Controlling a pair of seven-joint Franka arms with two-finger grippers.
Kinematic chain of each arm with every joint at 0, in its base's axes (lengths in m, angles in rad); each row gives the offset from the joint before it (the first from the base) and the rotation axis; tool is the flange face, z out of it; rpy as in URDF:
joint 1: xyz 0 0 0.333 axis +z
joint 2: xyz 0 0 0 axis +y
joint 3: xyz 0 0 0.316 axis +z
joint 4: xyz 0.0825 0 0 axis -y
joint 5: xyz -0.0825 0 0.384 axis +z
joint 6: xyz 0 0 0 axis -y
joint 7: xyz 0.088 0 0 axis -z
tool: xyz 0 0 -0.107 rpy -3.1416 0 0
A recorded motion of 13 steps. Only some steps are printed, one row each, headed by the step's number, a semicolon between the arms.
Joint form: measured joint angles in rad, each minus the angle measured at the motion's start. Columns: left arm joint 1, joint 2, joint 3, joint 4, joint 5, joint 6, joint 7; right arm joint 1, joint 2, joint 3, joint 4, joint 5, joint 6, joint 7.
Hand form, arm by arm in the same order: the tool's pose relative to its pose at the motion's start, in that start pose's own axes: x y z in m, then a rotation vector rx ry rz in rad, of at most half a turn. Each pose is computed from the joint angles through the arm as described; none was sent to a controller.
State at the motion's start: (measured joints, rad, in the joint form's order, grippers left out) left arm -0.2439 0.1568 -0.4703 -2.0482 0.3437 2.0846 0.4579; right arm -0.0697 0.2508 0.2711 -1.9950 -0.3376 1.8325 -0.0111
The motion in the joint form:
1: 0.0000 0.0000 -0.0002 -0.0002 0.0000 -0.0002 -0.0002; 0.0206 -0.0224 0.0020 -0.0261 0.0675 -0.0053 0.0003
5: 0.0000 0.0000 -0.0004 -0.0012 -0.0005 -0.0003 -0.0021; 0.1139 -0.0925 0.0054 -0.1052 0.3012 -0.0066 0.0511
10: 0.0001 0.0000 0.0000 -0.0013 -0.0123 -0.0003 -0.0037; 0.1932 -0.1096 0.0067 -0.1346 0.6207 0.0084 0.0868
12: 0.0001 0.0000 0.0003 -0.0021 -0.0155 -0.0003 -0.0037; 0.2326 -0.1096 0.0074 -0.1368 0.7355 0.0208 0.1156
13: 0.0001 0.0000 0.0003 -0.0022 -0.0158 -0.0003 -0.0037; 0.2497 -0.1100 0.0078 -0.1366 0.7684 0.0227 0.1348
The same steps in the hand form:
1: 0.0000 0.0001 0.0001 -0.0002 -0.0003 0.0000; -0.0062 -0.0189 -0.0020 0.0511 -0.0057 -0.0032
5: 0.0000 0.0005 0.0005 -0.0012 -0.0009 -0.0016; -0.0260 -0.0907 -0.0130 0.2201 -0.0164 0.0212
10: 0.0001 0.0008 0.0006 -0.0105 0.0034 -0.0095; -0.0336 -0.1563 -0.0249 0.4893 -0.0431 0.0692
12: 0.0000 0.0011 0.0010 -0.0135 0.0040 -0.0111; -0.0352 -0.1838 -0.0325 0.5819 -0.0562 0.0950
13: -0.0001 0.0011 0.0010 -0.0138 0.0040 -0.0112; -0.0366 -0.1946 -0.0356 0.6055 -0.0652 0.1070

